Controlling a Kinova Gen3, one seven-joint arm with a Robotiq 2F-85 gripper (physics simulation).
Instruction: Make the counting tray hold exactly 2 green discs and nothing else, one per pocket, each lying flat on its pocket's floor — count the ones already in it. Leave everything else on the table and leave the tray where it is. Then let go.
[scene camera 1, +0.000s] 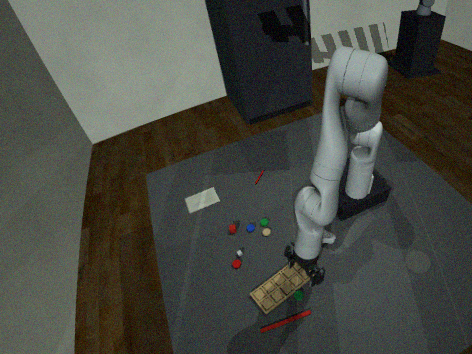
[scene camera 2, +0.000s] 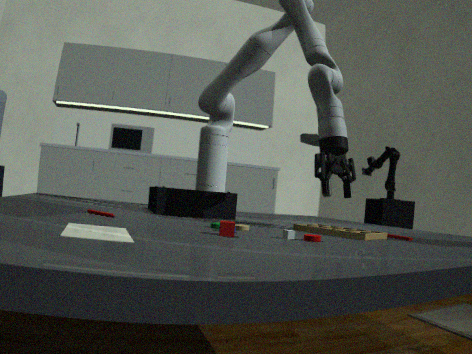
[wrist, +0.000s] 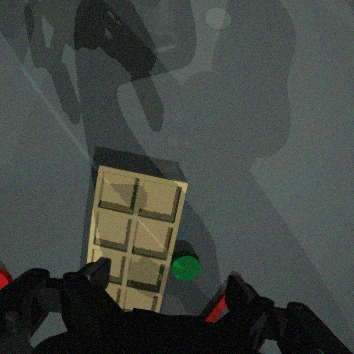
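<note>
The tan counting tray (scene camera 1: 277, 289) (scene camera 2: 367, 236) (wrist: 135, 215) lies on the table; the pockets that show are empty. A green disc (scene camera 1: 298, 295) (wrist: 186, 268) lies on the table close beside the tray's long side; I cannot tell if they touch. Another green disc (scene camera 1: 264, 222) (scene camera 2: 215, 225) lies farther away, near the blue and tan discs. My gripper (scene camera 1: 304, 270) (scene camera 2: 336, 194) (wrist: 168, 280) is open and empty, above the tray and the nearer green disc. Its fingers hide part of the tray in the wrist view.
A blue disc (scene camera 1: 250, 228), a tan disc (scene camera 1: 266, 232) (scene camera 2: 242, 227), a red block (scene camera 1: 232, 228) (scene camera 2: 227, 229), a white cube (scene camera 1: 239, 253) (scene camera 2: 288, 234) and a red disc (scene camera 1: 236, 263) (scene camera 2: 312, 238) lie apart. Two red bars (scene camera 1: 285, 321) (scene camera 1: 259, 177) and a pale sheet (scene camera 1: 202, 200) (scene camera 2: 97, 232) lie farther out.
</note>
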